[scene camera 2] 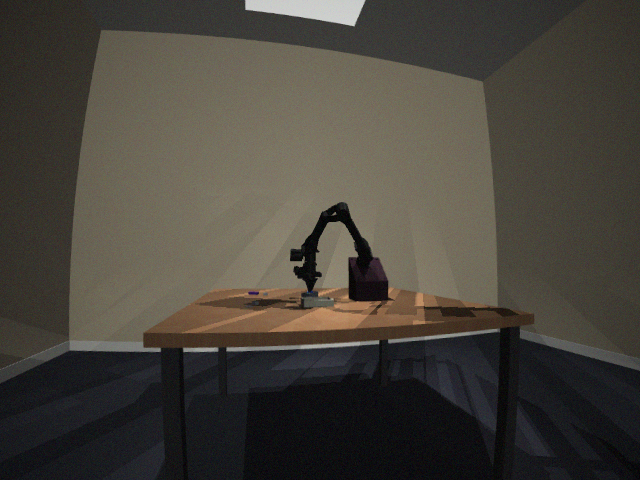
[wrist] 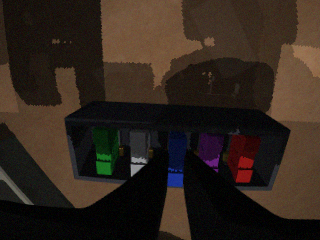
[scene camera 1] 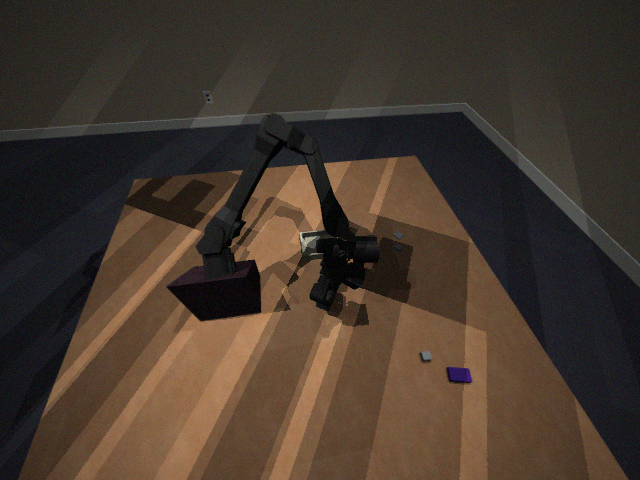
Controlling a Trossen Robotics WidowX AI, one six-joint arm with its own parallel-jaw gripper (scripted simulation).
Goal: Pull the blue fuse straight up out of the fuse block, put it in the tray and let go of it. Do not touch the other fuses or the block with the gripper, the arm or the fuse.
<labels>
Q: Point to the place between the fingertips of my gripper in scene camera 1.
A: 330,286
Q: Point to a red fuse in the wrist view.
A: At 242,151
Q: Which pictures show the purple fuse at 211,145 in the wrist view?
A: The wrist view only.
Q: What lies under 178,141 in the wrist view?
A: A blue fuse.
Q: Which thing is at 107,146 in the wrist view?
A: A green fuse.
</labels>
